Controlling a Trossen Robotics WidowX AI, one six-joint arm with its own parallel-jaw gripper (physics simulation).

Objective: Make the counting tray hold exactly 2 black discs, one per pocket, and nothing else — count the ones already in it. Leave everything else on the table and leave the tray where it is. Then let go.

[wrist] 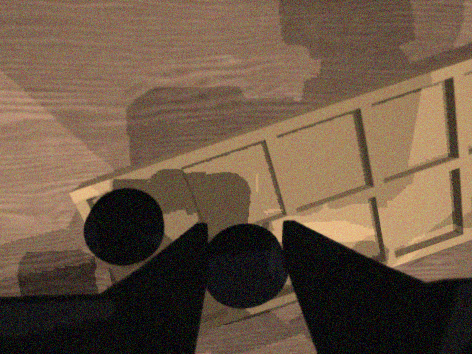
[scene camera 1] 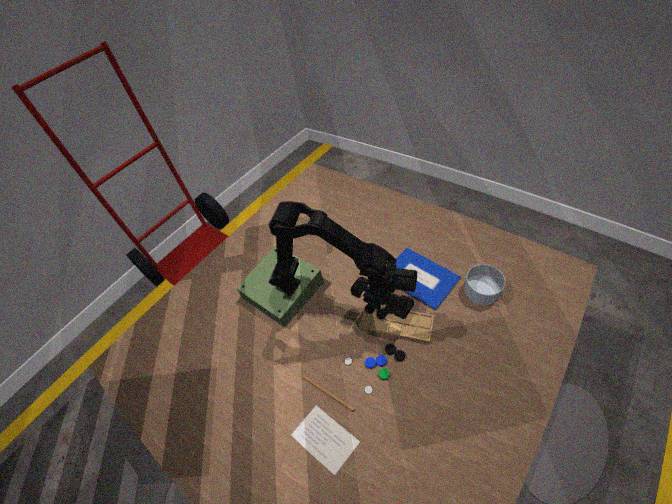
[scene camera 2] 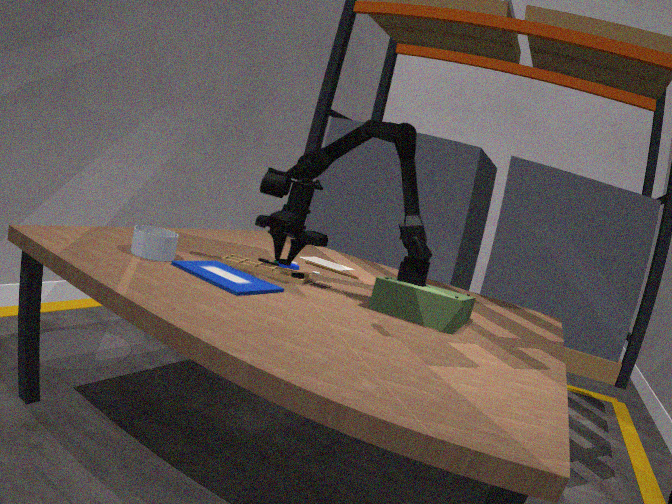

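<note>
The wooden counting tray (scene camera 1: pixel 432 327) (wrist: pixel 320 116) has two rows of pockets and lies flat on the table. A black disc (wrist: pixel 124 226) sits in the end pocket at its left in the wrist view. My gripper (scene camera 1: pixel 375 313) (scene camera 2: pixel 283 263) (wrist: pixel 245 232) is shut on another black disc (wrist: pixel 247 267), held low over the tray's lower row, near that end; the exact height is hard to tell. The pockets in view at the right hold no disc. Two loose black discs (scene camera 1: pixel 390 348) (scene camera 1: pixel 400 355) lie beside the tray. In scene camera 1 my gripper hides the tray's left end.
Near the tray lie two blue discs (scene camera 1: pixel 370 362) (scene camera 1: pixel 381 360), a green disc (scene camera 1: pixel 384 373) and two white discs (scene camera 1: pixel 348 361) (scene camera 1: pixel 368 390). A blue folder (scene camera 1: pixel 449 280) (scene camera 2: pixel 255 287), a round bowl (scene camera 1: pixel 484 287) (scene camera 2: pixel 154 245), a thin stick (scene camera 1: pixel 328 394) and a paper sheet (scene camera 1: pixel 325 439) also lie on the table.
</note>
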